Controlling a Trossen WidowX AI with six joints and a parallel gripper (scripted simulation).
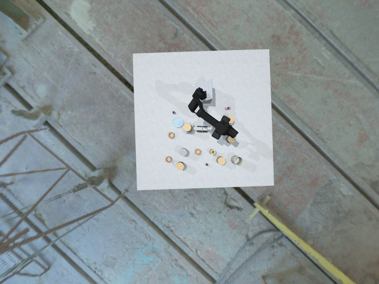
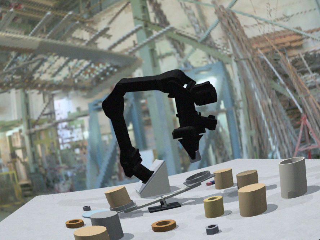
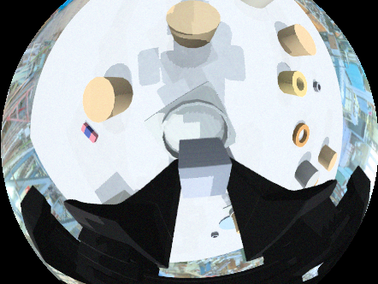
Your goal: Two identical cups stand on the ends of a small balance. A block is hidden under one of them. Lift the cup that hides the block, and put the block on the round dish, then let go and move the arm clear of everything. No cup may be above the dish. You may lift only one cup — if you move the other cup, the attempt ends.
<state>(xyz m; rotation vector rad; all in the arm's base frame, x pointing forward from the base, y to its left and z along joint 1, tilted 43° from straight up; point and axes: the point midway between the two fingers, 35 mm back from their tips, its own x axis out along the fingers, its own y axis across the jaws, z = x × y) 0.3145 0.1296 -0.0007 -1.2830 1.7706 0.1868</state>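
Now: the tan cup 28 cm to the right of my gripper tip, 8 cm below it and 4 cm behind it. From my gripper tip the other things lie so: balance beam (12 cm to the right, 10 cm below, 2 cm behind); then grey block (1 cm above); then blue piece (20 cm behind, 14 cm below, 13 cm to the left).
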